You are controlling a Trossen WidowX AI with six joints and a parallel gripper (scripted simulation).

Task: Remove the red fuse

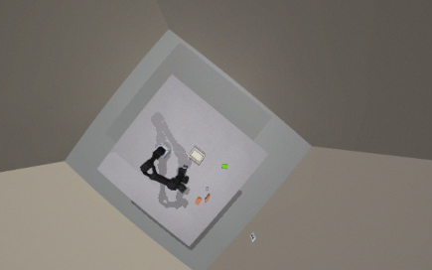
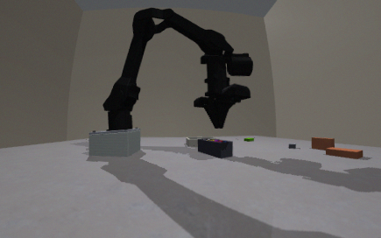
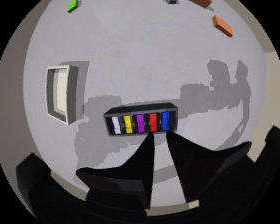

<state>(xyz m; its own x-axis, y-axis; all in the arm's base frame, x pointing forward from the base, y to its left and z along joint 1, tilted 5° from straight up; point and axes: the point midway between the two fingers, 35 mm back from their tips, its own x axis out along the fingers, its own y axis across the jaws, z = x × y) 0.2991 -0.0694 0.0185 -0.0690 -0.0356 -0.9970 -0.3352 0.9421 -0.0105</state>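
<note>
Right now my gripper tip is 50 mm above the red fuse. Round my gripper tip: pale tray: 230 mm to the left, 70 mm below.
</note>
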